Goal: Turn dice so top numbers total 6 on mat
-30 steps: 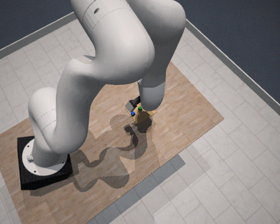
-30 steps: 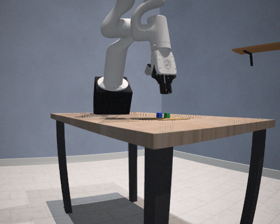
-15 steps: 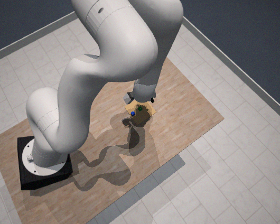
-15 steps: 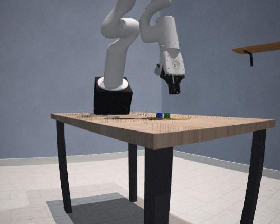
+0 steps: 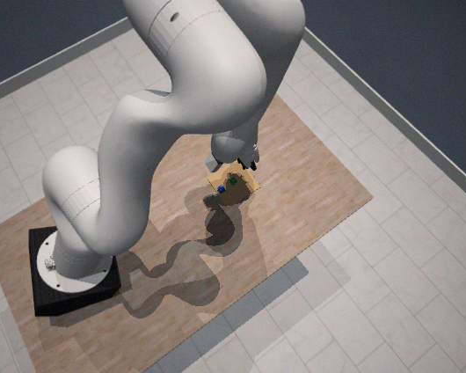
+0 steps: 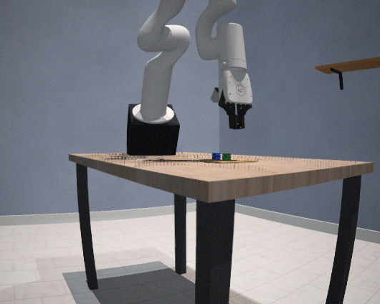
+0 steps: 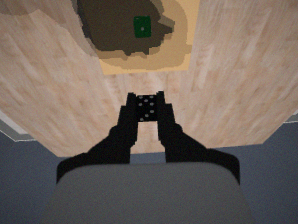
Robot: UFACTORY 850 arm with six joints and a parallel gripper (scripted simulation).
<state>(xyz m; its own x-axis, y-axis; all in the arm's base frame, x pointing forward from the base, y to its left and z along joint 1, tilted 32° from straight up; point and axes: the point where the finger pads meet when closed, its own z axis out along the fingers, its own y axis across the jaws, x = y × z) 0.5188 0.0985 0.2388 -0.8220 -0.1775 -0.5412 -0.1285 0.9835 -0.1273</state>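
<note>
Right now my hand is 110 mm above the green die, 50 mm past it and 10 mm to the left of it. Round my hand: blue die (110 mm below, 100 mm behind, 10 mm to the right); black die (10 mm below); tan mat (120 mm below, 50 mm behind, 10 mm to the right).
</note>
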